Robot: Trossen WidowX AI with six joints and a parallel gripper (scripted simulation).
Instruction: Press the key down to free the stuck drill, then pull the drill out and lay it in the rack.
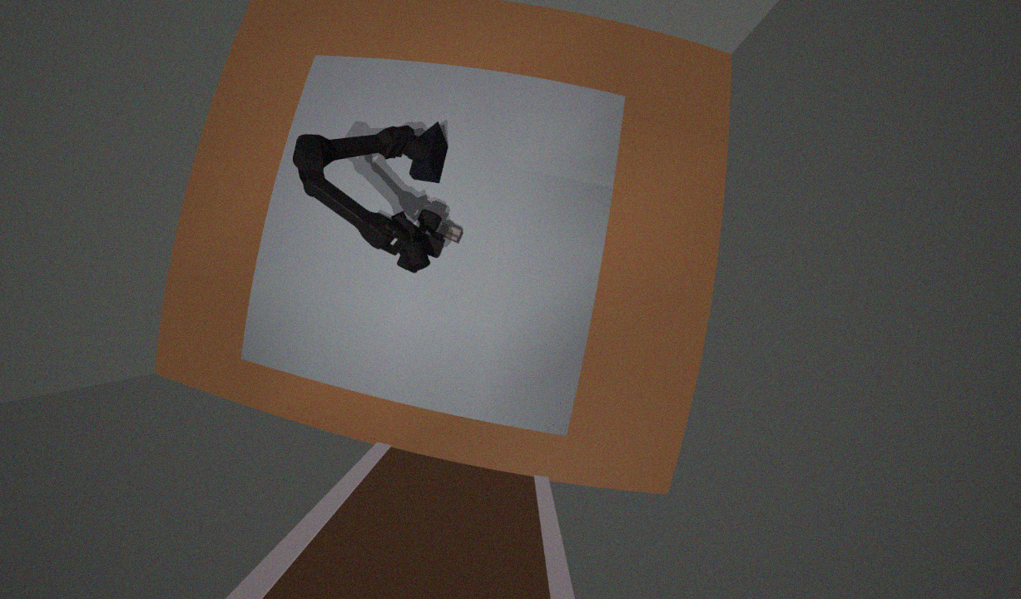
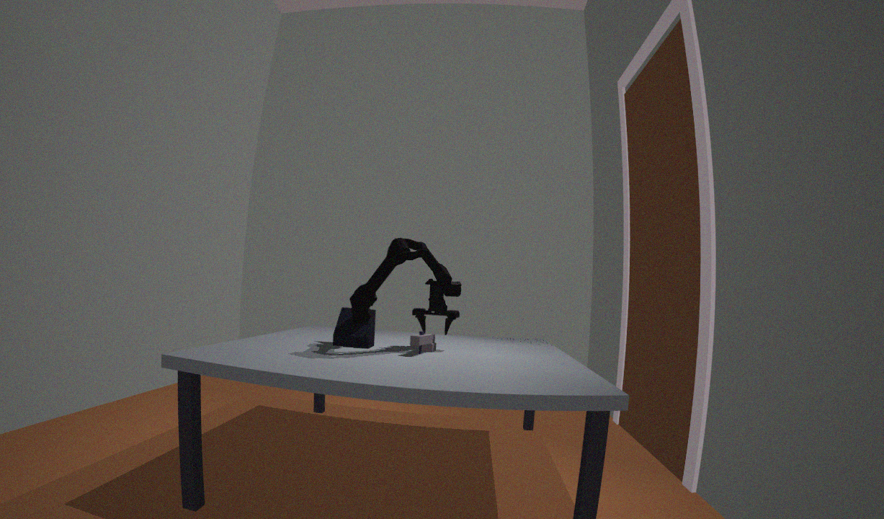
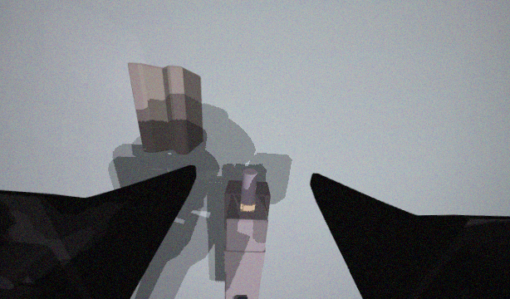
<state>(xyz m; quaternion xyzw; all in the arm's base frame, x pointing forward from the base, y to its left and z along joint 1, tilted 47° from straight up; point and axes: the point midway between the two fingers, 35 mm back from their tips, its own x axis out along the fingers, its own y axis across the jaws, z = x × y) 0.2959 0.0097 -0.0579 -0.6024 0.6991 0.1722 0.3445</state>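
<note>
My gripper tip is now 70 mm to the left of the drill, 20 mm past it and 10 mm above it. From my gripper tip the other things lie so: rack (70 mm behind, 60 mm to the left, 40 mm below).
</note>
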